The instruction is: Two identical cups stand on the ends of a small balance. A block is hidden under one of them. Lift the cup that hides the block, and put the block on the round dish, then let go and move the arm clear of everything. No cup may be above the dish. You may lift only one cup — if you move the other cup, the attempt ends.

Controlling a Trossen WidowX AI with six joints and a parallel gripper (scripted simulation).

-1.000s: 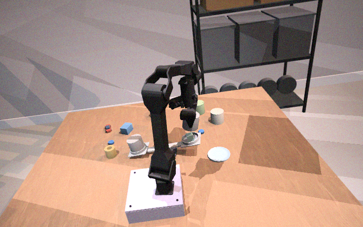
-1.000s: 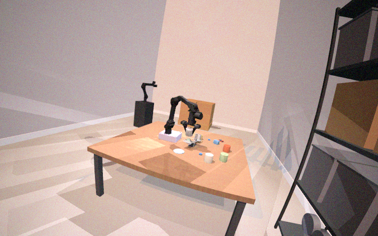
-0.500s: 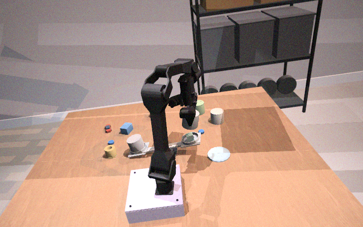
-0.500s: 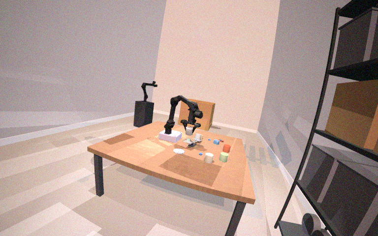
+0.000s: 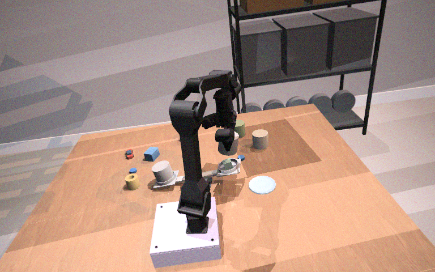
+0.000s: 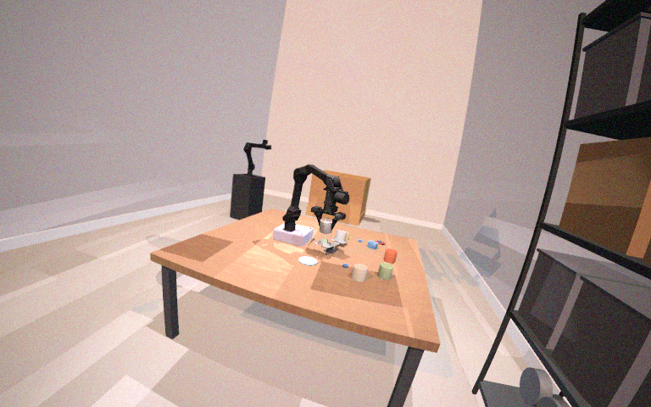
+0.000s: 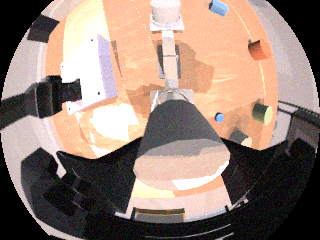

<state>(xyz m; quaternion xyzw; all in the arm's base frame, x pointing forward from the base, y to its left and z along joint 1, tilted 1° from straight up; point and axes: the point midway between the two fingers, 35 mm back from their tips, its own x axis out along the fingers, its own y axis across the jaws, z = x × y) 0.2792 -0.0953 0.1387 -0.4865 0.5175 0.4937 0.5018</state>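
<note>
The teal block lies 80 mm below my gripper tip and 10 mm to the left of it. The rest, counted from my gripper tip: round dish (170 mm below, 110 mm to the right, 30 mm behind); beige cylinder (250 mm ahead, 130 mm below, 110 mm to the right); green cylinder (350 mm ahead, 130 mm below, 10 mm to the right).
</note>
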